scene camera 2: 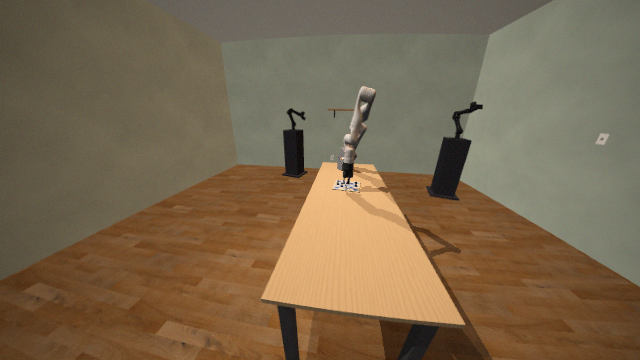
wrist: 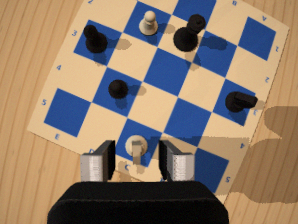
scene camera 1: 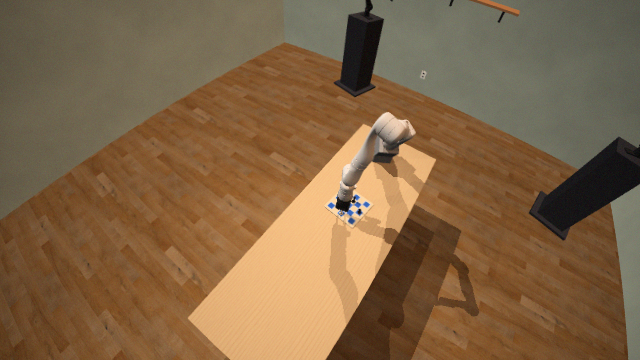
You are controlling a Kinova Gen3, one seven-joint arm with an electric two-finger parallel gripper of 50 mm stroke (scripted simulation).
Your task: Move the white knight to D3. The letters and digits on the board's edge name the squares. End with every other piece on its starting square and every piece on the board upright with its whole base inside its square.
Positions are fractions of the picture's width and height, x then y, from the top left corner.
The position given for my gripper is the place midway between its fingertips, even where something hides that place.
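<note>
A chessboard (scene camera 1: 0.55,0.61) is there for me to see, and the wrist view (wrist: 0.61,0.43) shows the chessboard too. I can also see my own gripper (wrist: 0.46,0.69).
</note>
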